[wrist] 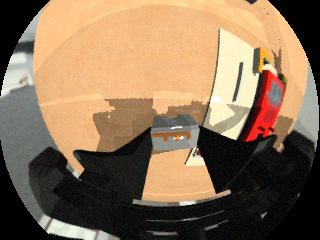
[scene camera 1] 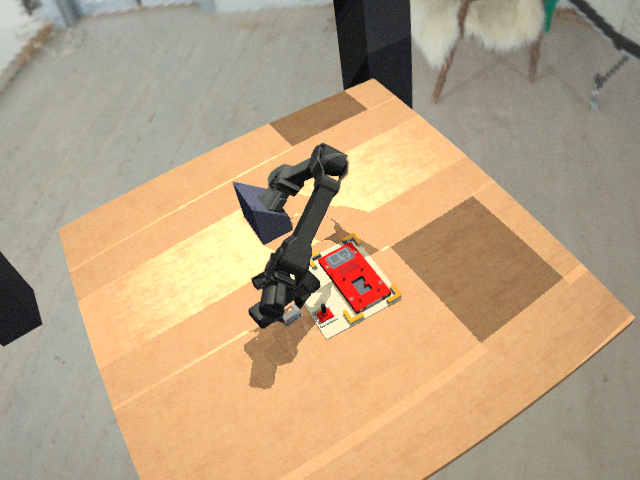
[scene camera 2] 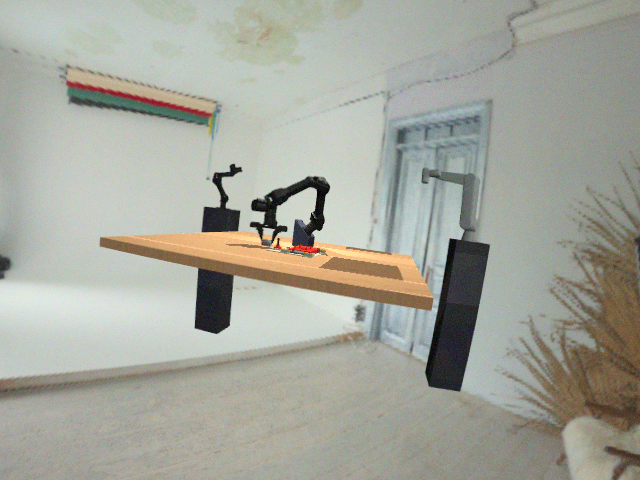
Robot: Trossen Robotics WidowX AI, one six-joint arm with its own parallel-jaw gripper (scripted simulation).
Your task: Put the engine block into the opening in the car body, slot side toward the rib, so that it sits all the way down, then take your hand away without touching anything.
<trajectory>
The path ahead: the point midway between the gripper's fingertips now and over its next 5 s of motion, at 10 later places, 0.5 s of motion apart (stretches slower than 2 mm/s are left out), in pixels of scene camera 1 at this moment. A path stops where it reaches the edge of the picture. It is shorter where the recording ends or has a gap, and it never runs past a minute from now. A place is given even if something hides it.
My gripper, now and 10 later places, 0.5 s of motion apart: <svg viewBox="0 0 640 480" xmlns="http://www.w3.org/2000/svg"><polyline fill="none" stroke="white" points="290,315 290,317 289,315 287,309 287,309 287,307 286,306 286,304 285,303 284,301 285,304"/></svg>
</trajectory>
